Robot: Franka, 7 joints.
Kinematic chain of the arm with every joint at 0, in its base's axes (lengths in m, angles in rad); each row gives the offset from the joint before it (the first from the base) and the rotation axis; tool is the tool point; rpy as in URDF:
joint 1: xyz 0 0 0.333 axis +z
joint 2: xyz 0 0 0 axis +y
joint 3: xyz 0 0 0.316 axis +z
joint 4: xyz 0.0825 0 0 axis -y
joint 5: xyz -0.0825 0 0.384 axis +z
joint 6: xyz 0 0 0 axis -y
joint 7: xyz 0.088 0 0 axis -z
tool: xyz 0 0 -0.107 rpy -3.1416 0 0
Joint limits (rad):
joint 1: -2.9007..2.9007
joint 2: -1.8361..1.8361
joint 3: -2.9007..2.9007
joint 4: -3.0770..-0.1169
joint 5: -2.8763..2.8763
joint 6: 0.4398..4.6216
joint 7: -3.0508..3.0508
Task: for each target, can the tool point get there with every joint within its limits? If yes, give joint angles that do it. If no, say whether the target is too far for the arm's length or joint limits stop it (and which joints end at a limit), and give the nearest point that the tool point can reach.
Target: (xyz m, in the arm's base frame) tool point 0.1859 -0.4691 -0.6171
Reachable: no: too far | nearest point 0.1573 -0.3970 -0.3410 | short by 0.287 m
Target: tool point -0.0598 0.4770 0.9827
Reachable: yes | joints 1.5681 0.2687 0.0064 -0.8509 -0.4913 3.5892 2.4027
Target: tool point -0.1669 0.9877 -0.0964
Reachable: no: too far | nearest point -0.1314 0.7775 -0.0050 | short by 0.232 m
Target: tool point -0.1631 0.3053 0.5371
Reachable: yes | joints 1.7110 -0.4695 0.0250 -2.7369 2.2317 0.8358 1.4562
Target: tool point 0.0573 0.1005 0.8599
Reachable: yes | joints -0.2845 -1.1123 0.5050 -2.0983 1.3929 3.9391 0.3520
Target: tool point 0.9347 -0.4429 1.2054
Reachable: no: too far | nearest point 0.5926 -0.2808 0.8861 | short by 0.495 m
